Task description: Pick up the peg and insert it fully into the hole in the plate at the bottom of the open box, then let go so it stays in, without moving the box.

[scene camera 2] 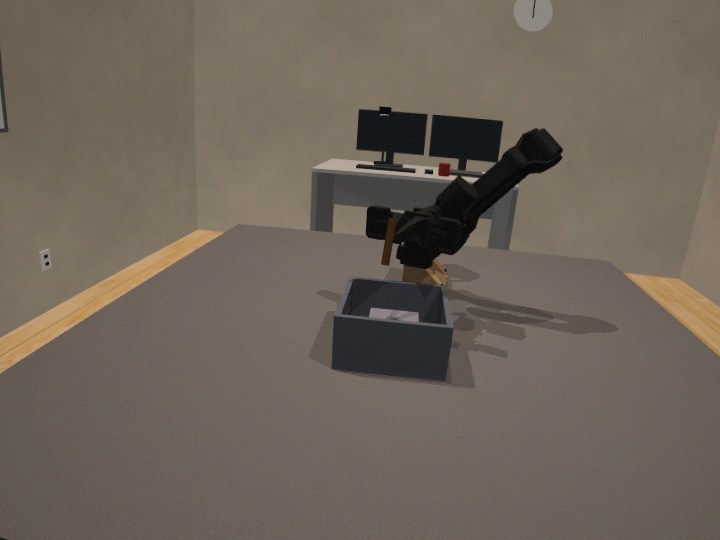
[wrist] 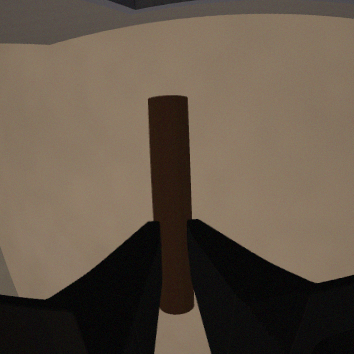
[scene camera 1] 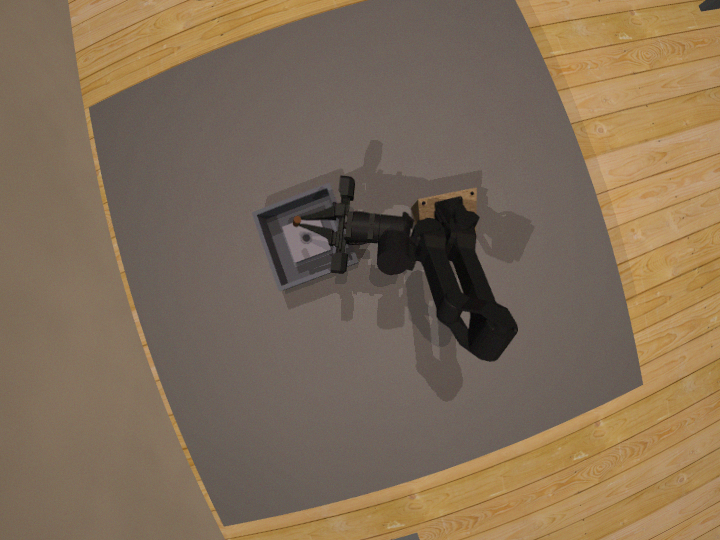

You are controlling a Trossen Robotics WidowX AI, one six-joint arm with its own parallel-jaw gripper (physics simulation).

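Frame: origin at the arm's base, x right, y ahead, z up, level; metres.
Where they show: gripper, fingertip midpoint: (scene camera 2: 390,237) (wrist: 173,231) (scene camera 1: 299,221); arm's base, link origin: (scene camera 1: 449,210).
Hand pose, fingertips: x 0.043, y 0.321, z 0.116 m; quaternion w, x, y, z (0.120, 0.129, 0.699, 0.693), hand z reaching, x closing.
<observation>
Things, the pixels of their top centre, and the offset from my fingertips. Level surfaces: height alone.
- brown peg, top centre: (wrist: 176,295) (scene camera 2: 390,218) (scene camera 1: 293,219) dx +0.002, dy +0.005, dz +0.035 m
- grey open box, top centre: (scene camera 2: 395,299) (scene camera 1: 303,236) dx -0.020, dy +0.011, dz -0.107 m
- pale plate, top centre: (scene camera 2: 393,318) (scene camera 1: 306,237) dx -0.020, dy +0.011, dz -0.144 m
- grey surface, surface height: dz -0.205 m
The brown peg (scene camera 1: 297,220) (scene camera 2: 387,244) (wrist: 170,160) is upright, leaning slightly in scene camera 2. My gripper (scene camera 1: 298,221) (scene camera 2: 391,230) (wrist: 173,231) is shut on it near its upper end, and most of its length sticks out below the fingers. The peg hangs clear above the grey open box (scene camera 1: 269,253) (scene camera 2: 390,349). In scene camera 1 its top shows over the upper left edge of the pale plate (scene camera 1: 299,249) (scene camera 2: 378,313), up and left of the dark hole (scene camera 1: 306,237) (scene camera 2: 393,319). The fingers and arm cover the box's right side there.
The arm's wooden base (scene camera 1: 475,200) (scene camera 2: 415,276) stands right of the box in scene camera 1 and behind it in scene camera 2. A desk (scene camera 2: 372,191) with two monitors stands against the far wall, beyond the grey surface (scene camera 1: 348,406) (scene camera 2: 232,435).
</observation>
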